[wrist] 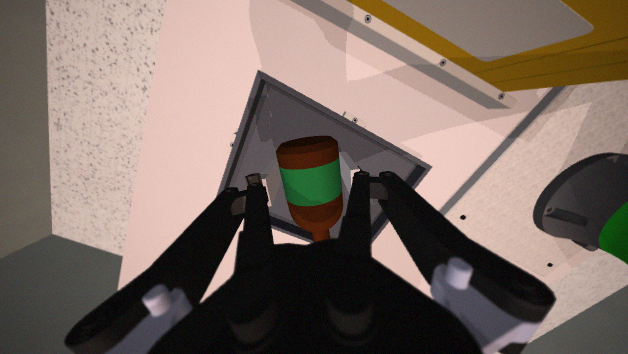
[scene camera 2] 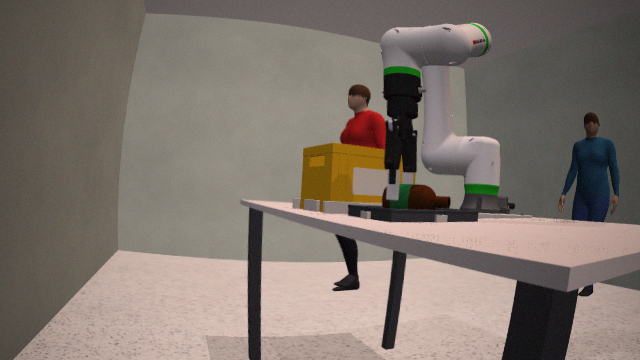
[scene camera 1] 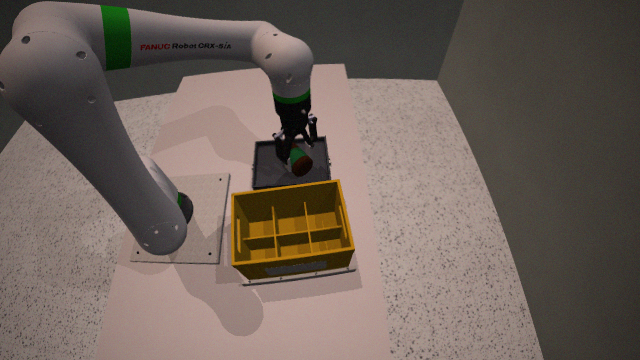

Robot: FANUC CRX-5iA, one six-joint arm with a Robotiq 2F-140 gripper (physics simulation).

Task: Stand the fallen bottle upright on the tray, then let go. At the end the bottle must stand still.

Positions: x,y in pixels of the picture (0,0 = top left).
my gripper: wrist; scene camera 2 399,200; scene camera 1
dark grey tray: wrist; scene camera 2; scene camera 1 268,171
same spot on my gripper: (wrist: pixel 495 299) = (scene camera 1: pixel 278 136)
same spot on dark grey tray: (scene camera 2: pixel 379 213) = (wrist: pixel 229 179)
